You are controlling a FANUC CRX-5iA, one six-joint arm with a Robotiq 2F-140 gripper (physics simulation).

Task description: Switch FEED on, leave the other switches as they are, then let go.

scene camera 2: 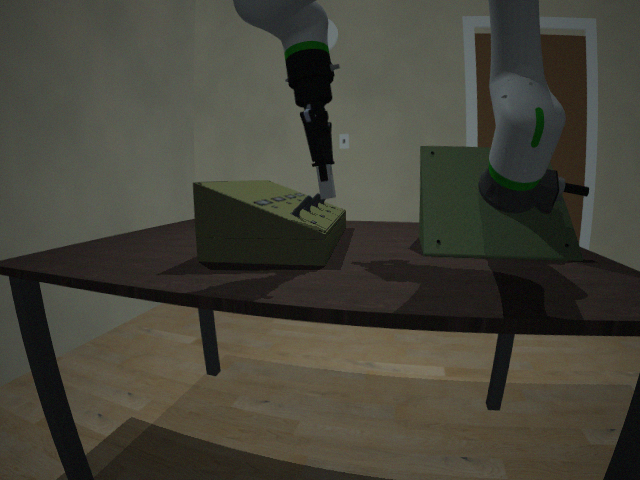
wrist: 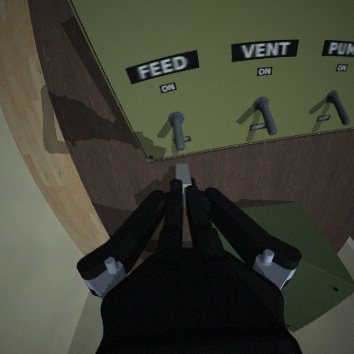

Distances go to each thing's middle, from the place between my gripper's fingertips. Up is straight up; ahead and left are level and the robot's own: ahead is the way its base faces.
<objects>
Right now the sloped green switch box (scene camera 2: 254,222) is 170 mm ahead of my hand, 150 mm to the right of it and 40 mm below it.
</objects>
